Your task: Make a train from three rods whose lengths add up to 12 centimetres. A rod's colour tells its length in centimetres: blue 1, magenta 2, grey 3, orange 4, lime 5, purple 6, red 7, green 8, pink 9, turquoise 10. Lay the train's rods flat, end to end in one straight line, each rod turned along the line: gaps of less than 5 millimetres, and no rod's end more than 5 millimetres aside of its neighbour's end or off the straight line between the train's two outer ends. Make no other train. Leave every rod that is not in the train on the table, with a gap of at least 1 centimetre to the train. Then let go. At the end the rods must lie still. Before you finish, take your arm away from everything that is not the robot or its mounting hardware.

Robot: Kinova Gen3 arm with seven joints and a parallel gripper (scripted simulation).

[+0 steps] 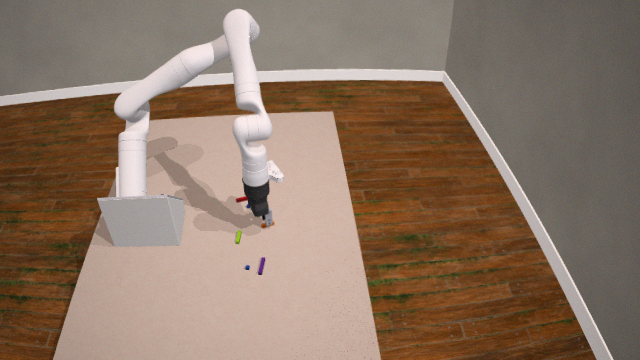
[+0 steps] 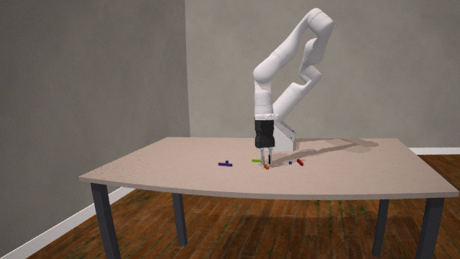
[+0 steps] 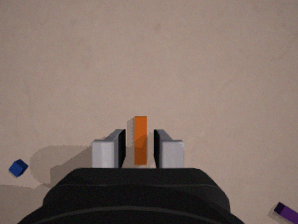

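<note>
The orange rod lies 30 mm below my hand. Round my hand: purple rod: 180 mm to the right, 30 mm below; lime rod: 90 mm behind, 60 mm to the right, 30 mm below; red rod: 120 mm to the left, 80 mm behind, 30 mm below.
</note>
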